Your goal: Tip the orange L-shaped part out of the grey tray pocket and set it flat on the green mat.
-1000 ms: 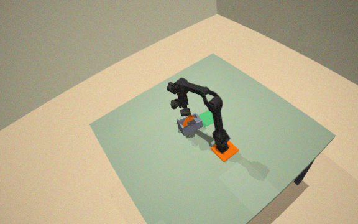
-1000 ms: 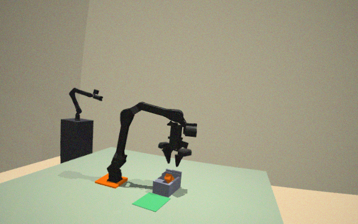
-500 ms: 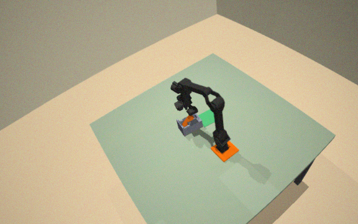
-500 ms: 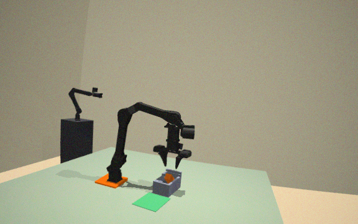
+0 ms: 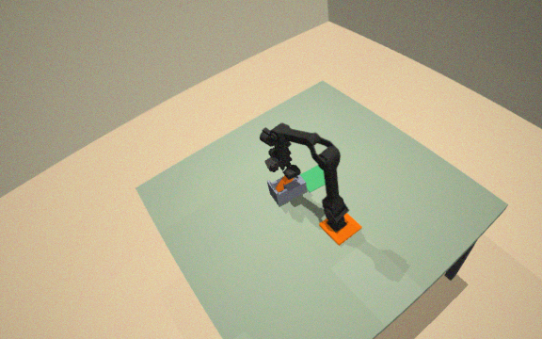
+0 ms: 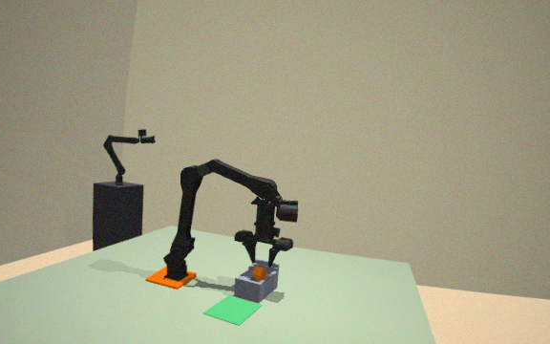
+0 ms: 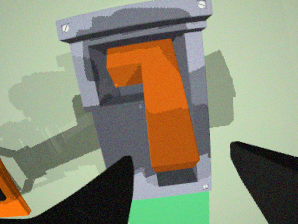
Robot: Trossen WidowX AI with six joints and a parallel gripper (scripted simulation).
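Now: gripper tip 6 cm above the orange L-shaped part, 4 cm to the right of it and 2 cm past it. Also, from my gripper tip: green mat: 14 cm to the right, 12 cm below, 3 cm behind.
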